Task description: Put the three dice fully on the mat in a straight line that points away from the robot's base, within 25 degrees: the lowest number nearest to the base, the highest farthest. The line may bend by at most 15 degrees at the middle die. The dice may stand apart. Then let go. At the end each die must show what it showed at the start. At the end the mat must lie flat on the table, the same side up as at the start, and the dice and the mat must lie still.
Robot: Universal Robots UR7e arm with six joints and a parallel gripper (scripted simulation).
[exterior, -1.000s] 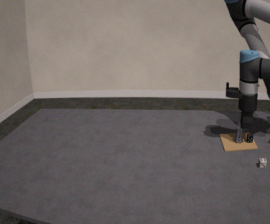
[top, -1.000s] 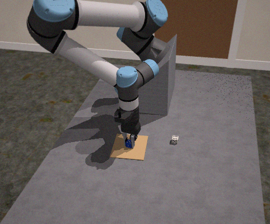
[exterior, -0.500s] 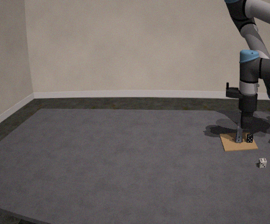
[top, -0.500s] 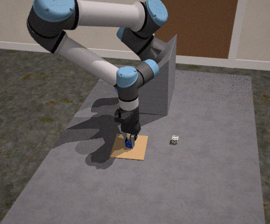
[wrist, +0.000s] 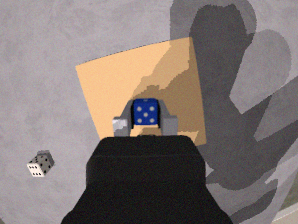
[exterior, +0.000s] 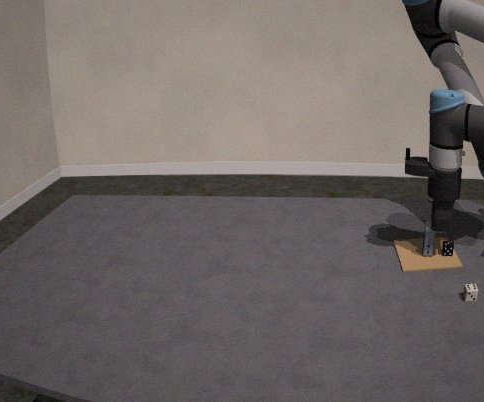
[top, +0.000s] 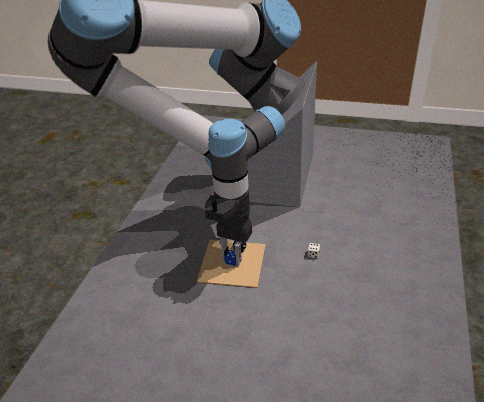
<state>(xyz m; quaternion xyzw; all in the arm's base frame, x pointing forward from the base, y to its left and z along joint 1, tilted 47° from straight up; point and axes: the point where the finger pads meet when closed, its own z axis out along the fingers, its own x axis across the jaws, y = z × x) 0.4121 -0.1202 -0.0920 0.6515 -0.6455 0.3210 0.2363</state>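
Now: hand 10 mm above the blue die. Round my hand: white die 80 mm behind, 180 mm to the left, 10 mm below; then tan mat 20 mm below; then black die 50 mm behind, 10 mm below.
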